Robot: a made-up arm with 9 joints. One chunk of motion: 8 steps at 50 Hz.
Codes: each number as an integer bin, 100 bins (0 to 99) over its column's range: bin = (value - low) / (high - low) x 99, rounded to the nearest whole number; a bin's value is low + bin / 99 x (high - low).
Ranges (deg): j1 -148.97..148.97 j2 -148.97..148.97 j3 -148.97..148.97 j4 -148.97..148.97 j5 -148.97..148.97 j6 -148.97..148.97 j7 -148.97..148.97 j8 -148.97..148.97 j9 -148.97..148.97
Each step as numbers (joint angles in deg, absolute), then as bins.
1 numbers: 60.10 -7.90 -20.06 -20.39 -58.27 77.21 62.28 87.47 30.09
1 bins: 69 47 43 43 30 75 70 79 59
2 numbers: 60.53 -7.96 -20.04 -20.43 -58.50 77.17 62.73 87.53 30.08
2 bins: 70 47 43 43 30 75 70 79 59
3 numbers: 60.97 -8.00 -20.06 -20.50 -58.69 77.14 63.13 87.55 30.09
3 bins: 70 47 43 43 30 75 70 79 59
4 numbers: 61.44 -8.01 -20.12 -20.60 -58.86 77.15 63.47 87.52 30.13
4 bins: 70 47 43 43 30 75 71 79 60
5 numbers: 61.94 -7.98 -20.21 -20.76 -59.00 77.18 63.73 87.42 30.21
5 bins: 70 47 43 43 30 75 71 79 60
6 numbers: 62.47 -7.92 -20.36 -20.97 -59.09 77.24 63.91 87.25 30.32
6 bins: 70 47 43 43 30 75 71 78 60
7 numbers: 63.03 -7.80 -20.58 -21.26 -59.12 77.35 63.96 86.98 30.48
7 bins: 70 47 43 42 30 75 71 78 60
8 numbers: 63.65 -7.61 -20.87 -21.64 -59.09 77.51 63.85 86.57 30.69
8 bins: 71 47 43 42 30 75 71 78 60
